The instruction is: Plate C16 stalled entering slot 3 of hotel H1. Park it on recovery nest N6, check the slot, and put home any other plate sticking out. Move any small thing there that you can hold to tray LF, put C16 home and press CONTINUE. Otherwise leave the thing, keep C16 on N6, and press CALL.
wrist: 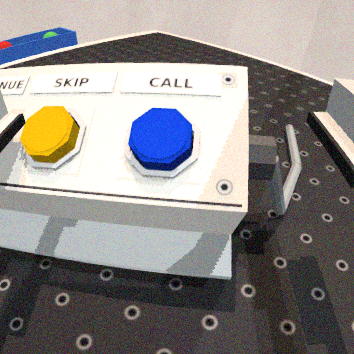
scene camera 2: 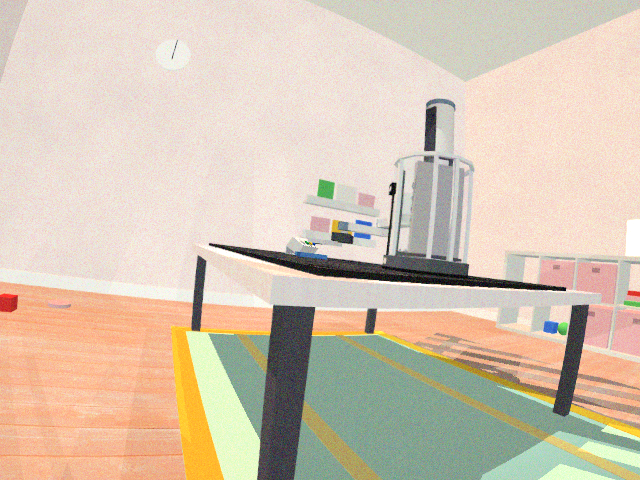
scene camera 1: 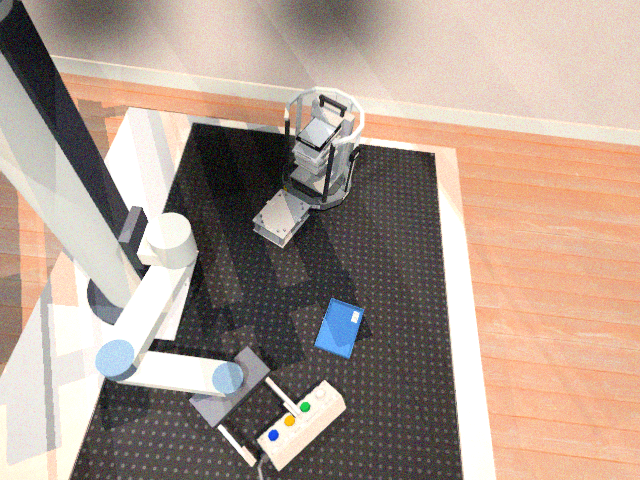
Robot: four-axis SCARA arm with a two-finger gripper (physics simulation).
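Seen in the pictures: gripper, fingertip midpoint: (wrist: 161, 94) (scene camera 2: 311, 241) (scene camera 1: 277, 438); arm's base, origin of the base link: (scene camera 1: 134, 287).
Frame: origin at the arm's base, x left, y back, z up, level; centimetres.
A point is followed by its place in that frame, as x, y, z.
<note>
The cream button box (scene camera 1: 313, 419) @(-33.3, -56.4, 9.5) (scene camera 2: 298, 244) @(-24.7, -60.6, 6.2) (wrist: 115, 197) @(-35.0, -46.9, 6.2) has a blue CALL button (scene camera 1: 273, 435) @(-37.6, -47.2, 8.3) (wrist: 160, 135) @(-37.3, -46.9, 8.1), a yellow SKIP button (scene camera 1: 289, 420) @(-33.9, -50.6, 8.2) (wrist: 50, 131) @(-33.9, -50.2, 8.1) and a green button (scene camera 1: 305, 406) @(-30.3, -54.2, 8.3). My gripper (scene camera 1: 275, 437) @(-38.2, -48.2, 9.1) (wrist: 161, 94) @(-38.2, -48.2, 9.1) is open and empty, its fingers spread either side of the CALL button. Hotel H1 (scene camera 1: 347, 124) @(48.2, -58.0, 30.0) (scene camera 2: 421, 206) @(53.5, -60.5, 18.5) stands inside a round cage. A dark-rimmed plate (scene camera 1: 319, 133) @(43.8, -49.8, 29.2) and paler layers show in it; I cannot read which is C16. A silver studded block (scene camera 1: 281, 217) @(26.7, -40.8, 7.3) stands before it. A blue tray (scene camera 1: 339, 328) @(-6.5, -62.4, 1.6) (scene camera 2: 311, 255) @(0.9, -65.3, 2.2) lies on the mat.
White cage bars (scene camera 1: 360, 121) @(46.4, -61.5, 33.5) (scene camera 2: 470, 217) @(56.0, -42.6, 18.6) ring the hotel. The arm's column (scene camera 1: 56, 201) @(-7.0, -2.6, 53.0) (scene camera 2: 445, 129) @(6.8, -3.1, 72.3) rises at the left in scene camera 1. A bent grey handle (wrist: 295, 167) @(-48.1, -46.1, 2.0) is beside the box. A blue bin (wrist: 62, 40) with red and green things shows beyond the table edge.
</note>
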